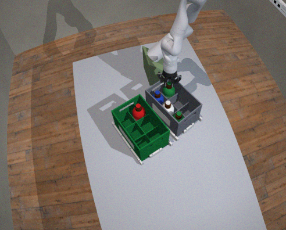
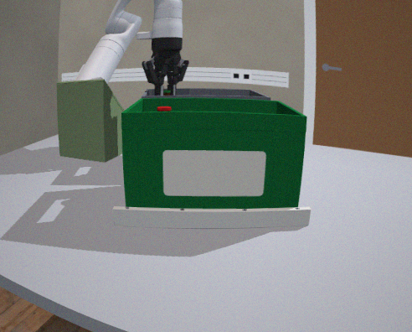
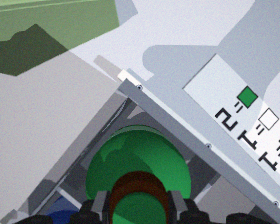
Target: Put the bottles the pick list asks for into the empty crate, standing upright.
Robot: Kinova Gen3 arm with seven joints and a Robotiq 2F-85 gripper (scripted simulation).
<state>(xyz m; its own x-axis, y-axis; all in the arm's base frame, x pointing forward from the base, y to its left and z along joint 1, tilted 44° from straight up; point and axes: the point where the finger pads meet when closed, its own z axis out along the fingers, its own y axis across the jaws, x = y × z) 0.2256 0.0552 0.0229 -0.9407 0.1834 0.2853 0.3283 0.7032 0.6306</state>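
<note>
Now: hand 80 mm to the left of the blue-label bottle, 80 mm above it and 40 mm short of it. Round my hand: pick list: 170 mm below, 130 mm to the left, 10 mm ahead; then grey crate: 100 mm ahead, 90 mm below, 10 mm to the left; then white-label bottle: 120 mm ahead, 80 mm below, 30 mm to the right.
</note>
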